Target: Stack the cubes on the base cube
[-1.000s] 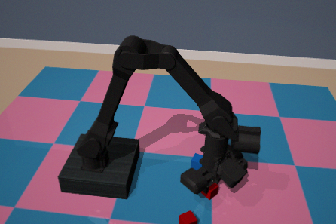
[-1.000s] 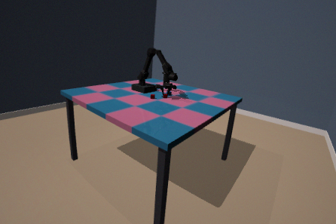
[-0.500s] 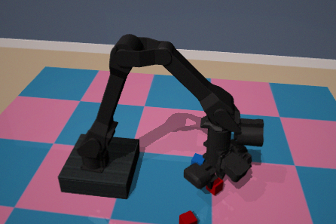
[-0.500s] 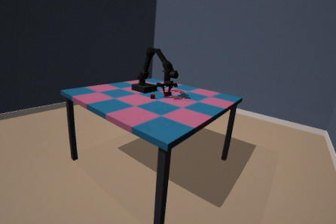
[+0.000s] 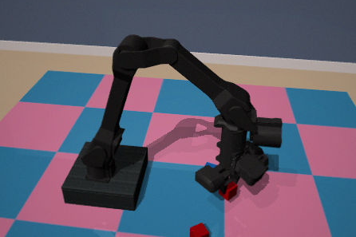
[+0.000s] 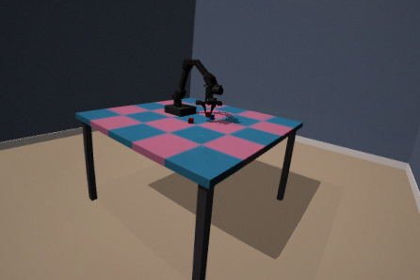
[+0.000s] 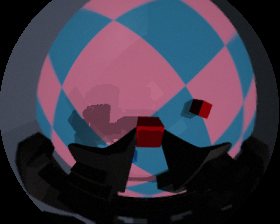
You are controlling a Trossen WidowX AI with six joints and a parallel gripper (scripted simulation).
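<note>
Right now my gripper tip is 50 mm past the blue cube, 100 mm to the right of it and 40 mm above it.
</note>
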